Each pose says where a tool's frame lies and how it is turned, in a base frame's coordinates. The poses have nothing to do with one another.
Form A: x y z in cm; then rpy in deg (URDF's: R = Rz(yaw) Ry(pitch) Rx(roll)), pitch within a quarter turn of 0, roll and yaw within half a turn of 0.
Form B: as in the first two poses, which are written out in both.
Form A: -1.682, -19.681, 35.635, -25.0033, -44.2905, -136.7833
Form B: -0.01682, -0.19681, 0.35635, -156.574, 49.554, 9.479
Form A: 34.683, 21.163, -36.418, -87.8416, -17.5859, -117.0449
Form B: 0.34683, 0.21163, -0.36418, -107.598, 87.943, -26.392
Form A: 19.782, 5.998, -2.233, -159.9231, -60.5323, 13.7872
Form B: 0.19782, 0.05998, -0.02233, -169.023, 117.519, 36.560
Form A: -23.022, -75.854, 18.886, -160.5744, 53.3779, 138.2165
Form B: -0.23022, -0.75854, 0.18886, -13.885, 124.234, -65.504
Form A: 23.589, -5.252, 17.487, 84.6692, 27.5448, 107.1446
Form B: 0.23589, -0.05252, 0.17487, 62.353, 85.275, 19.615
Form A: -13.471, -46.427, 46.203, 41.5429, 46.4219, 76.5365
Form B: -0.13471, -0.46427, 0.46203, 32.254, 58.939, 25.806
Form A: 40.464, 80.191, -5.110, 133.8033, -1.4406, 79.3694
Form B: 0.40464, 0.80191, -0.05110, 91.996, 133.786, -9.249
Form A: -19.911, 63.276, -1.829, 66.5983, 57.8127, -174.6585
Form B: -0.19911, 0.63276, -0.01829, 30.013, 77.786, 115.457
